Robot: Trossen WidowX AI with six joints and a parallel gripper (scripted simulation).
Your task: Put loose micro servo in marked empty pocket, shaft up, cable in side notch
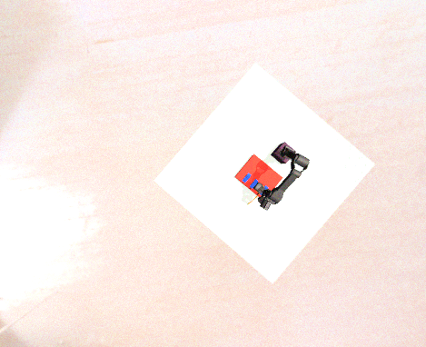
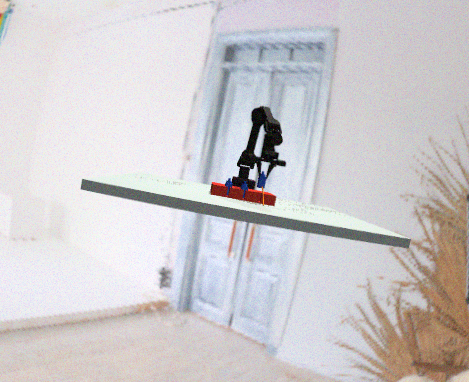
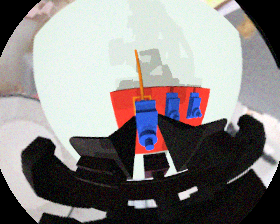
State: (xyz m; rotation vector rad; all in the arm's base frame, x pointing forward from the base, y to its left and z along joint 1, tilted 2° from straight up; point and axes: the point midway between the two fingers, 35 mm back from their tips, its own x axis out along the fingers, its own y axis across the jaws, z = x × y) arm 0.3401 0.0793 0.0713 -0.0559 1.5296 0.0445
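My gripper tip is now 12 cm past the red deck, 9 cm above it and 8 cm to the left of it.
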